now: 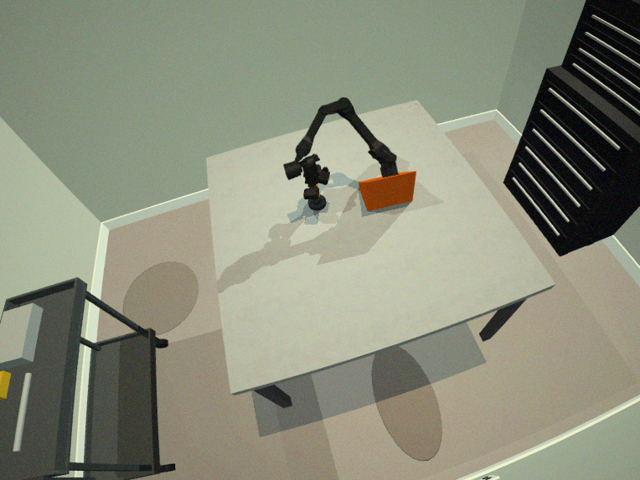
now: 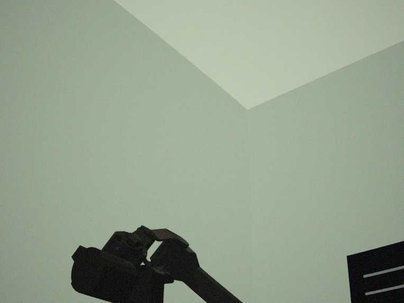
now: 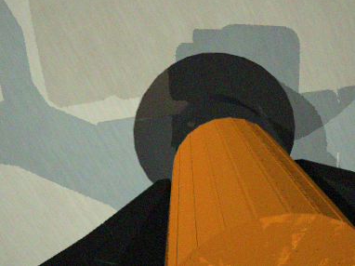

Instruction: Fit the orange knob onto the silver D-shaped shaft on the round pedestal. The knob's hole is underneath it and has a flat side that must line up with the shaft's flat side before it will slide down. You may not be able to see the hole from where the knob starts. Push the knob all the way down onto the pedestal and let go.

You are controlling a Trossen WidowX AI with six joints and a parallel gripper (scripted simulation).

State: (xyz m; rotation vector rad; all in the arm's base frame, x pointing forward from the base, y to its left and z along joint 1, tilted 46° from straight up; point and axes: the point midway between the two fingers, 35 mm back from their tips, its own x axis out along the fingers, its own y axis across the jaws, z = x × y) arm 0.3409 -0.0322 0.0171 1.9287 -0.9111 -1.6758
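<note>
Right now my gripper tip is 40 mm above the round black pedestal. The rest, counted from my gripper tip: orange knob (30 mm above).
</note>
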